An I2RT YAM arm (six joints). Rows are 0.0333 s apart.
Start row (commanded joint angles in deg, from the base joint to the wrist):
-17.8 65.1 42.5 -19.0 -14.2 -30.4
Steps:
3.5 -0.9 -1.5 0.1 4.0 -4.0
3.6 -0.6 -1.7 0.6 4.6 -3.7
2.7 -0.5 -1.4 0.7 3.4 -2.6
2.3 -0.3 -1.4 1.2 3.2 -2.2
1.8 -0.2 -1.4 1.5 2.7 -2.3
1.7 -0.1 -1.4 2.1 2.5 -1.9
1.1 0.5 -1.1 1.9 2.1 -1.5
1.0 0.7 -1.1 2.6 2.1 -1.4
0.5 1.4 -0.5 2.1 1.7 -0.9
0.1 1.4 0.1 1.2 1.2 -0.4
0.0 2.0 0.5 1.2 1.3 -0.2
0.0 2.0 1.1 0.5 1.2 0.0
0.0 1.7 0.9 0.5 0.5 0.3
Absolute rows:
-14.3 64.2 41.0 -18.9 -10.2 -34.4
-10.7 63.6 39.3 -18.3 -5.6 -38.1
-8.0 63.1 37.9 -17.6 -2.2 -40.7
-5.7 62.8 36.5 -16.4 1.0 -42.9
-3.9 62.6 35.1 -14.9 3.7 -45.2
-2.2 62.5 33.7 -12.8 6.2 -47.1
-1.1 63.0 32.6 -10.9 8.3 -48.6
-0.1 63.7 31.5 -8.3 10.4 -50.0
0.4 65.1 31.0 -6.2 12.1 -50.9
0.5 66.5 31.1 -5.0 13.3 -51.3
0.5 68.5 31.6 -3.8 14.6 -51.5
0.5 70.5 32.7 -3.3 15.8 -51.5
0.5 72.2 33.6 -2.8 16.3 -51.2

